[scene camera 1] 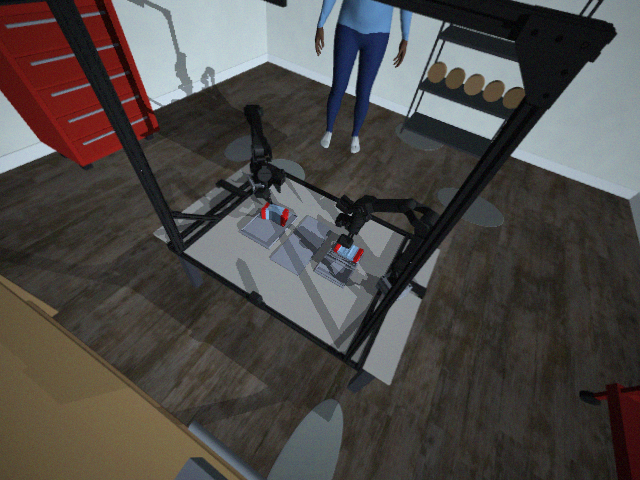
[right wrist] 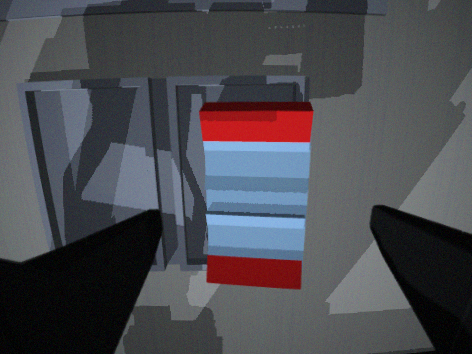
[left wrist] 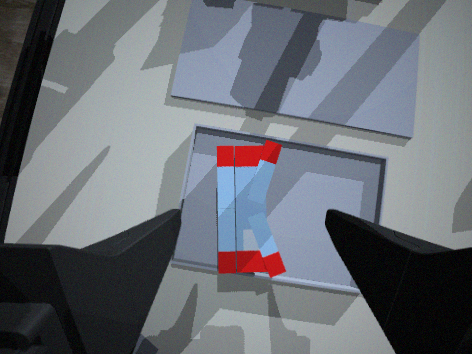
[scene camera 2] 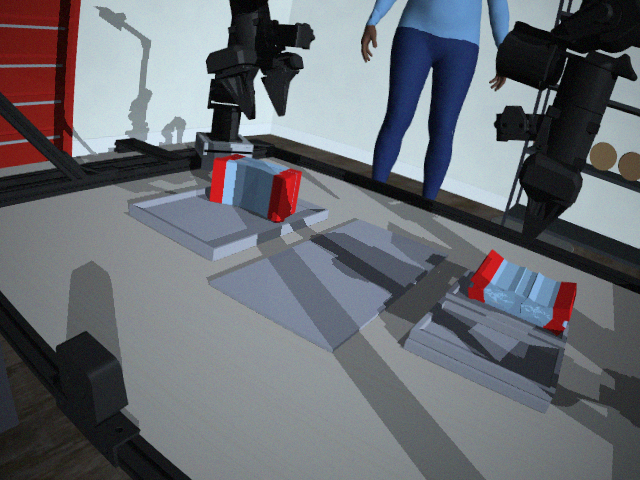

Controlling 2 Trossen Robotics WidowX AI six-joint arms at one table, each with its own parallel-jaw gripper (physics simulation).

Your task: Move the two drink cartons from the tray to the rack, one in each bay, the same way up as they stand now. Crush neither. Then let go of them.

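Seen in the pictures: left gripper, fingertip midpoint: [scene camera 1: 275, 198] [left wrist: 253, 216] [scene camera 2: 267, 117]; right gripper, fingertip midpoint: [right wrist: 265, 218] [scene camera 2: 530, 229]; left arm's base, link origin: [scene camera 1: 258, 179] [scene camera 2: 223, 138].
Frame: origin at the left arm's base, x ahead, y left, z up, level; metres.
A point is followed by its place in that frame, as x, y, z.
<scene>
A light blue carton with red end bands [scene camera 1: 275, 212] {0.280, -0.013, 0.014} [scene camera 2: 250, 183] {0.275, -0.020, -0.008} [left wrist: 226, 210] {0.249, 0.007, 0.018} stands in the tray [scene camera 1: 263, 230] {0.319, -0.092, -0.049} [scene camera 2: 178, 219] {0.317, -0.133, -0.050} [left wrist: 310, 240] {0.286, -0.102, -0.050}, toward the picture's left in the left wrist view. One long side bends inward. The other carton [scene camera 1: 349, 253] {0.630, 0.223, -0.010} [scene camera 2: 522, 295] {0.626, 0.207, -0.014} [right wrist: 256, 162] {0.586, 0.218, -0.009} is at the right bay of the rack [scene camera 1: 329, 278] {0.696, 0.083, -0.045} [scene camera 2: 475, 373] {0.697, 0.079, -0.047} [right wrist: 167, 110] {0.591, 0.147, -0.046} in the right wrist view. It looks tilted and hides part of the rim. My left gripper [scene camera 1: 271, 193] {0.264, -0.004, 0.093} [scene camera 2: 267, 116] {0.264, -0.004, 0.093} [left wrist: 253, 216] {0.264, -0.004, 0.093} is open above the tray carton. My right gripper [scene camera 1: 344, 240] {0.595, 0.220, 0.057} [right wrist: 265, 218] {0.595, 0.220, 0.057} is open above the rack carton.
A flat grey-blue plate [scene camera 1: 292, 253] [scene camera 2: 273, 276] [left wrist: 370, 75] lies between tray and rack. The rack's other bay [right wrist: 117, 175] {0.656, 0.136, -0.046} holds no carton. Black frame rails edge the table, with a black block [scene camera 2: 90, 377] {0.687, -0.249, -0.004} on the near rail in scene camera 2. A person stands behind the table.
</scene>
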